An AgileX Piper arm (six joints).
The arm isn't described. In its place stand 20 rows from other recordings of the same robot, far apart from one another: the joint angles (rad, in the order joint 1, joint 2, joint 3, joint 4, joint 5, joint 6), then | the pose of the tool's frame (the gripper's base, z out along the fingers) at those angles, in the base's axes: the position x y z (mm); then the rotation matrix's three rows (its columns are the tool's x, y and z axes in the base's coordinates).
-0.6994, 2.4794, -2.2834, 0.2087, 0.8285, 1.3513 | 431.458 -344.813 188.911; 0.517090 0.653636 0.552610; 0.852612 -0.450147 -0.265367; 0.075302 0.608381 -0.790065
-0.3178, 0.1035, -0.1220, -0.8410, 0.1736, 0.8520 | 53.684 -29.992 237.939; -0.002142 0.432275 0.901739; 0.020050 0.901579 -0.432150; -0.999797 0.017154 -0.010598
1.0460, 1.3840, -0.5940, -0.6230, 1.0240, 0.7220 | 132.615 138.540 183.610; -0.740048 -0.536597 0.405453; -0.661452 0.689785 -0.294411; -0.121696 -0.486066 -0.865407
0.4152, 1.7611, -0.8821, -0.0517, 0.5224, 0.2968 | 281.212 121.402 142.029; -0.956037 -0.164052 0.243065; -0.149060 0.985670 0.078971; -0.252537 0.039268 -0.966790
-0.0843, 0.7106, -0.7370, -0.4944, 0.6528, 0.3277 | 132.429 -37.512 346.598; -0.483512 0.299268 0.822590; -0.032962 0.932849 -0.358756; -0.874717 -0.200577 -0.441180
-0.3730, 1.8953, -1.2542, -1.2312, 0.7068, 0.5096 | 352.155 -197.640 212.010; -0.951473 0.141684 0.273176; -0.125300 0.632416 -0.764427; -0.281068 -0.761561 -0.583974
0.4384, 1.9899, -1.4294, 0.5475, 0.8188, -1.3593 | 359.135 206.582 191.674; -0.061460 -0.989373 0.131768; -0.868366 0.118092 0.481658; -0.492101 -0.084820 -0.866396
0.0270, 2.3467, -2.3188, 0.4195, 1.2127, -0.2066 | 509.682 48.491 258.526; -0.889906 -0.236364 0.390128; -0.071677 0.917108 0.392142; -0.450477 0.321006 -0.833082
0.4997, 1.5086, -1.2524, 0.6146, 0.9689, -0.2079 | 253.431 187.629 317.678; -0.854477 -0.493343 0.162734; -0.294631 0.718230 0.630347; -0.427858 0.490671 -0.759065
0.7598, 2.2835, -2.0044, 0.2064, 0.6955, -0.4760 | 370.141 368.143 215.822; -0.298061 -0.880254 0.369204; -0.708925 0.463144 0.531905; -0.639206 -0.103198 -0.762080
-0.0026, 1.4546, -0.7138, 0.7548, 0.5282, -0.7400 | 260.221 30.746 198.648; -0.859011 -0.217653 0.463387; -0.051921 0.937498 0.344094; -0.509318 0.271521 -0.816622
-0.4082, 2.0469, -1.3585, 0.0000, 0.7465, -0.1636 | 369.984 -160.015 143.850; -0.947791 0.245873 0.203075; 0.232462 0.968632 -0.087828; -0.218300 -0.036036 -0.975216
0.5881, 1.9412, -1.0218, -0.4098, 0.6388, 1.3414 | 291.283 168.247 114.142; -0.872798 0.422103 0.245057; 0.404122 0.906517 -0.122118; -0.273694 -0.007551 -0.961787
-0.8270, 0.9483, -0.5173, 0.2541, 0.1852, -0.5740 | 131.031 -136.192 265.707; -0.546120 0.563394 0.619952; 0.123781 0.786206 -0.605441; -0.828511 -0.253905 -0.499100
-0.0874, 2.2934, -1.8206, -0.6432, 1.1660, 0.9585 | 458.218 -90.510 159.851; -0.694086 0.718790 0.039821; 0.581861 0.592715 -0.556890; -0.423889 -0.363359 -0.829631
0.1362, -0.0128, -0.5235, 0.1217, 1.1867, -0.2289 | -16.807 8.035 274.177; -0.476211 -0.321442 0.818473; -0.247879 0.942115 0.225777; -0.843670 -0.095365 -0.528324
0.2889, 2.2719, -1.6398, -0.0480, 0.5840, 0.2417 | 457.394 133.433 120.502; -0.903576 -0.094894 0.417787; -0.059688 0.993535 0.096574; -0.424250 0.062325 -0.903398
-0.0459, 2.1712, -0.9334, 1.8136, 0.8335, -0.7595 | 356.149 49.100 64.977; -0.692133 0.548398 0.469267; 0.671242 0.250082 0.697778; 0.265305 0.797947 -0.541197
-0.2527, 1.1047, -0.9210, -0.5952, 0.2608, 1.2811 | 233.860 -73.975 362.545; 0.017277 0.483664 0.875083; 0.655277 0.655575 -0.375278; -0.755191 0.579906 -0.305607
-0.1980, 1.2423, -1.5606, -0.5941, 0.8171, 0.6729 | 233.986 -84.827 495.918; -0.164616 0.616487 0.769965; 0.254246 0.780756 -0.570770; -0.953027 0.101803 -0.285265
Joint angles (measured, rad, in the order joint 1, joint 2, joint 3, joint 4, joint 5, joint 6), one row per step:
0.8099, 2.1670, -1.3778, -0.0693, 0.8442, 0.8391
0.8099, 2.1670, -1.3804, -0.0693, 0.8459, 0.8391
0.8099, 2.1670, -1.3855, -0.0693, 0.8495, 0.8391
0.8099, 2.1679, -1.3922, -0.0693, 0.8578, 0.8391
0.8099, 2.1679, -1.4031, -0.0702, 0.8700, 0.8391
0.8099, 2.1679, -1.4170, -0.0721, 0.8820, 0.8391
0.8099, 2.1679, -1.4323, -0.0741, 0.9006, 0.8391
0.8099, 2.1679, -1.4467, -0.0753, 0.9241, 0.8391
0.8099, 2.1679, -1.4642, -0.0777, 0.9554, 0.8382
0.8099, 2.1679, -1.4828, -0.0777, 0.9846, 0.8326
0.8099, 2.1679, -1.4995, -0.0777, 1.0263, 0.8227
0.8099, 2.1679, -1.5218, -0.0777, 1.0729, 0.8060
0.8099, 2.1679, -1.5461, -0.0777, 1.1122, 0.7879
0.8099, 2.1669, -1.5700, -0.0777, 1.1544, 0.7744
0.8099, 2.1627, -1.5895, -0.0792, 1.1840, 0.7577
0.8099, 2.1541, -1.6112, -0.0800, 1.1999, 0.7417
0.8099, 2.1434, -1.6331, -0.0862, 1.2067, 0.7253
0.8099, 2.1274, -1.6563, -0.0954, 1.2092, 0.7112
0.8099, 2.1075, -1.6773, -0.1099, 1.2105, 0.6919
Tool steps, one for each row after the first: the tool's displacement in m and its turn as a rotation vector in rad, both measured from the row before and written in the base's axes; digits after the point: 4 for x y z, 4 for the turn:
0.0003, 0.0003, 0.0005, 0.0006, -0.0007, -0.0001
0.0006, 0.0006, 0.0011, 0.0010, -0.0012, -0.0002
0.0006, 0.0006, 0.0010, -0.0020, 0.0014, -0.0004
0.0011, 0.0010, 0.0023, -0.0018, 0.0000, -0.0001
0.0016, 0.0014, 0.0029, 0.0000, -0.0028, 0.0005
0.0014, 0.0011, 0.0033, -0.0040, 0.0005, 0.0001
0.0009, 0.0007, 0.0031, -0.0079, 0.0048, -0.0007
0.0009, 0.0005, 0.0038, -0.0123, 0.0071, 0.0004
0.0010, 0.0009, 0.0041, -0.0087, 0.0066, 0.0037
-0.0001, -0.0003, 0.0037, -0.0196, 0.0165, 0.0072
0.0004, 0.0002, 0.0051, -0.0191, 0.0166, 0.0136
0.0010, 0.0009, 0.0056, -0.0119, 0.0109, 0.0154
0.0007, 0.0005, 0.0060, -0.0135, 0.0121, 0.0106
0.0008, 0.0005, 0.0063, -0.0057, 0.0042, 0.0153
0.0017, 0.0016, 0.0086, 0.0097, -0.0090, 0.0151
0.0024, 0.0017, 0.0096, 0.0145, -0.0203, 0.0184
0.0026, 0.0016, 0.0123, 0.0202, -0.0303, 0.0174
0.0023, 0.0006, 0.0136, 0.0180, -0.0359, 0.0242

